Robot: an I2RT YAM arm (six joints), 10 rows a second.
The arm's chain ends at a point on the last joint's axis. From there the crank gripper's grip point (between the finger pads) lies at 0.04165 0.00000 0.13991 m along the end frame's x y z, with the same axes.
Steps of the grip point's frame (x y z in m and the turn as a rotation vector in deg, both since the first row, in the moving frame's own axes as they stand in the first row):
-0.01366, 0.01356, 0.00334, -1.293, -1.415, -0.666
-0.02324, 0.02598, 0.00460, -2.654, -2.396, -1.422
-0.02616, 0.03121, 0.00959, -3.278, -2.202, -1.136
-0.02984, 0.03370, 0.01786, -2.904, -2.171, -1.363
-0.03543, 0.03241, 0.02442, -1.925, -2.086, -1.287
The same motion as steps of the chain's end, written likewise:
-0.01021, 0.01086, 0.00238, -1.293, -1.415, -0.666
-0.01742, 0.02042, 0.00311, -2.654, -2.396, -1.422
-0.02083, 0.02394, 0.00830, -3.278, -2.202, -1.136
-0.02459, 0.02750, 0.01654, -2.904, -2.171, -1.363
-0.03035, 0.02856, 0.02306, -1.925, -2.086, -1.287

